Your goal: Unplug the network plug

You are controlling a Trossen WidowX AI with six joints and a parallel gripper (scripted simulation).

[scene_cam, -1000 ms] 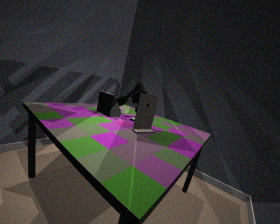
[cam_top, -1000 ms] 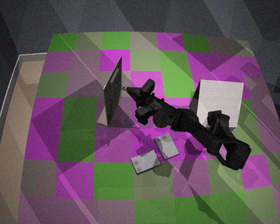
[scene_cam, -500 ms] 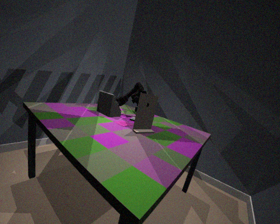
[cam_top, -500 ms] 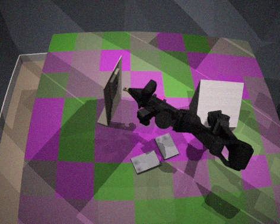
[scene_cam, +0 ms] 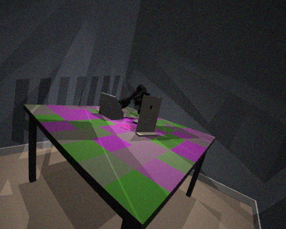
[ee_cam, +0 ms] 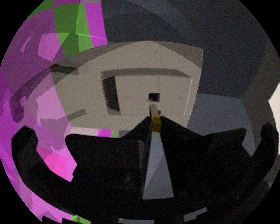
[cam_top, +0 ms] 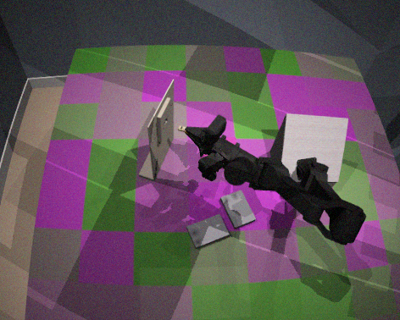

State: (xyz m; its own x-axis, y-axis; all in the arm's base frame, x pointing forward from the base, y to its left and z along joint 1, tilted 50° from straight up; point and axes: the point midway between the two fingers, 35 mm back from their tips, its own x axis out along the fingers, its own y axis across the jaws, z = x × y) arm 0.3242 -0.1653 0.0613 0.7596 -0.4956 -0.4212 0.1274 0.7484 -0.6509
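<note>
Right now my gripper tip is 12 cm past the marked pink square, 4 cm to the left of it and 20 cm above it. Also, from my gripper tip: upright grey panel (7 cm ahead, 4 cm to the right, 8 cm below); then small yellow plug (right at my gripper tip).
</note>
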